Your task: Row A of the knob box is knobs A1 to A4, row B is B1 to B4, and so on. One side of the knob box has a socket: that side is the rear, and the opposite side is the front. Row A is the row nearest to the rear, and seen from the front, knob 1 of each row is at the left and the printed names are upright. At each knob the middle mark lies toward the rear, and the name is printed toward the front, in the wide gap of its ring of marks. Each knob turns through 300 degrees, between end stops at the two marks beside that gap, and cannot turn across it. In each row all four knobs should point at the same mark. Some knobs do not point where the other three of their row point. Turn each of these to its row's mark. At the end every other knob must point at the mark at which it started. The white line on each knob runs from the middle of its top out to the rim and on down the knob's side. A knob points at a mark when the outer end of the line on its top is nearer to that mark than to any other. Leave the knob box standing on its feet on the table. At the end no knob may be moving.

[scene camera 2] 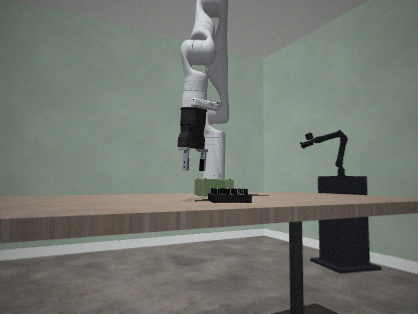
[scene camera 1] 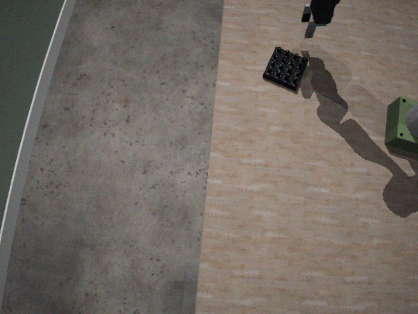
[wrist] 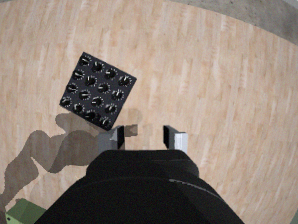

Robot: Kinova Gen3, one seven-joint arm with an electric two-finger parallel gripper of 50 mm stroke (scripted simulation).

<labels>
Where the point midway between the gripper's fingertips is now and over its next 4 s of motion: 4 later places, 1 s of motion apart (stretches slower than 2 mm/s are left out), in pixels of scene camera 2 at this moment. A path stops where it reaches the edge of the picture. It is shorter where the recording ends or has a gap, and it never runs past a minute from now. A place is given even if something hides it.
My gripper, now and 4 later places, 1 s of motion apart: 193, 170; 202, 172; 210, 174; 217, 175; 221, 176
</labels>
